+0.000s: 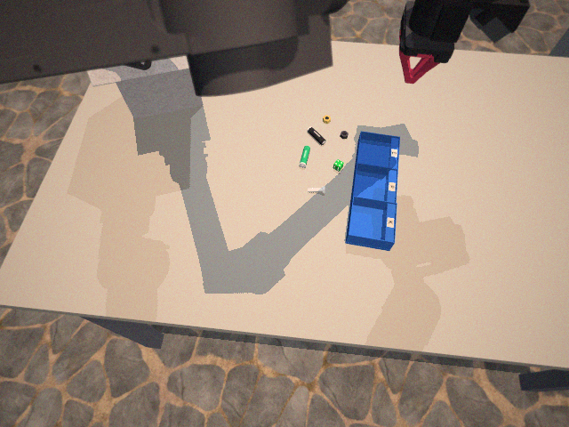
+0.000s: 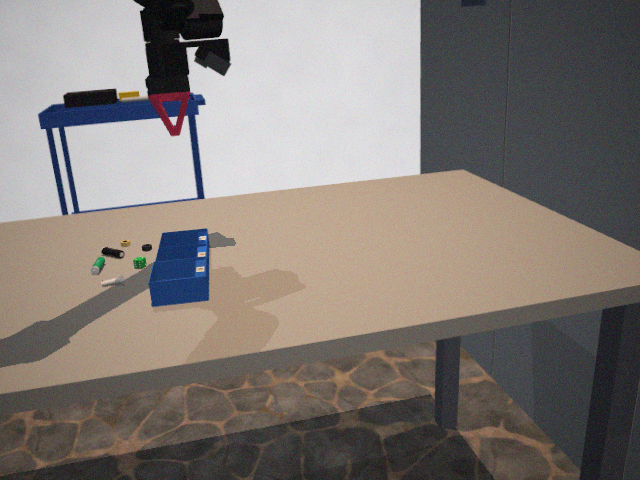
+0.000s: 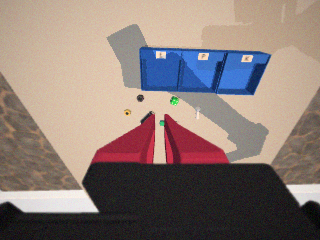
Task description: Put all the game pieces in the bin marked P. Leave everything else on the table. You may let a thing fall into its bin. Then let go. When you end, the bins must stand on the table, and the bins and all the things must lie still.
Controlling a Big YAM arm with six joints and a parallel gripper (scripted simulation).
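Right now my hand is 220 mm above the green die, 90 mm past it and 20 mm to the left of it. Also, from my hand: blue bin (210 mm below, 80 mm to the right, 30 mm behind); black nut (220 mm below, 70 mm behind, 60 mm to the left); black battery (220 mm below, 130 mm behind, 60 mm to the left).
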